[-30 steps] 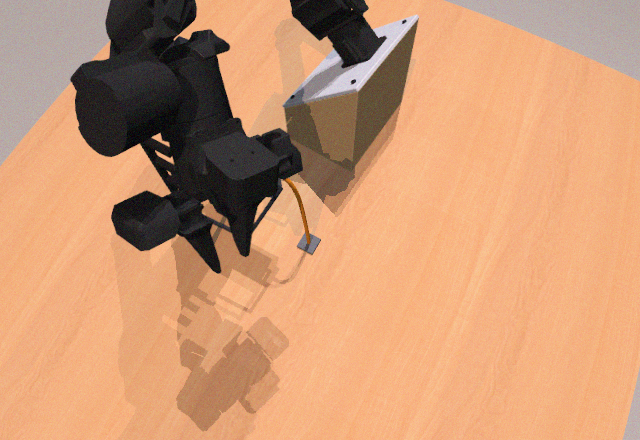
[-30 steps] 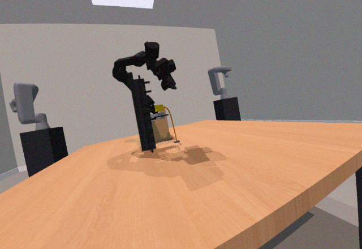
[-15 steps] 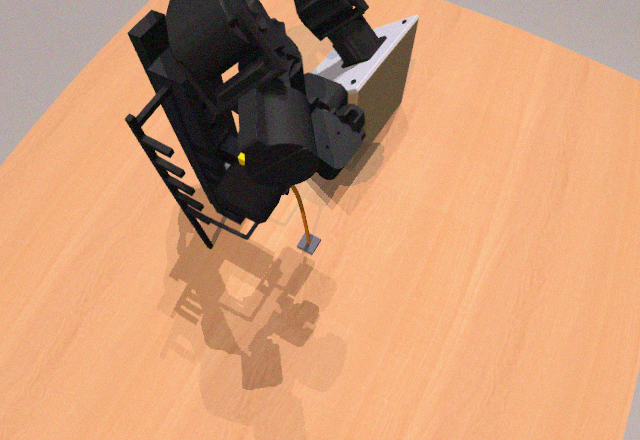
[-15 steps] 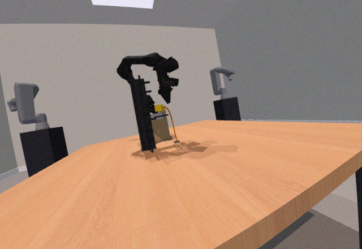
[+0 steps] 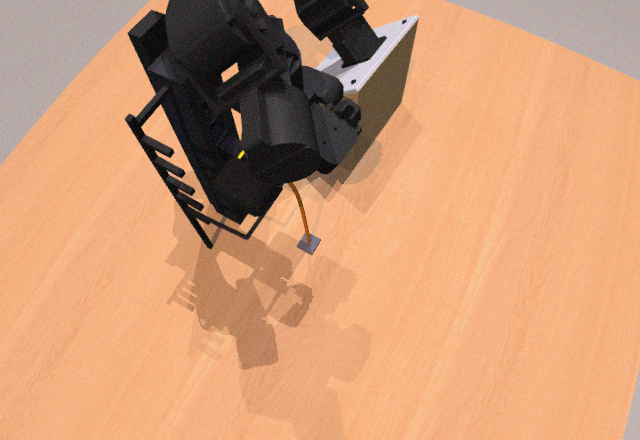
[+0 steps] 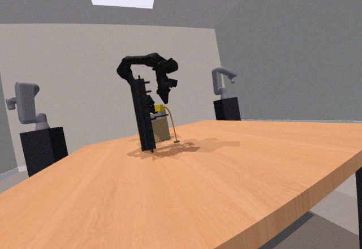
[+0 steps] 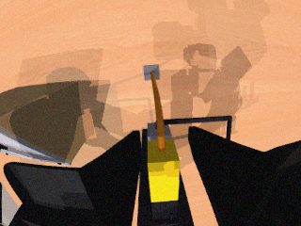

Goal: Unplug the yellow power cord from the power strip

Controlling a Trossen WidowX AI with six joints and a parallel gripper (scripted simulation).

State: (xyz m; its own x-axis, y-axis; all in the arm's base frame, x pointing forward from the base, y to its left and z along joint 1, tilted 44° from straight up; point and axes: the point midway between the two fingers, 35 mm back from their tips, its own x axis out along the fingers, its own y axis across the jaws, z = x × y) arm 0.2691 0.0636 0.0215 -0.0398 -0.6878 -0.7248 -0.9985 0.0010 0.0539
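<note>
Now: gripper tip 10 mm short of the yellow plug, 60 mm to the left of it and 10 mm above it. The rest, counted from my gripper tip: grey anchor plate (20 mm to the left, 220 mm below).
</note>
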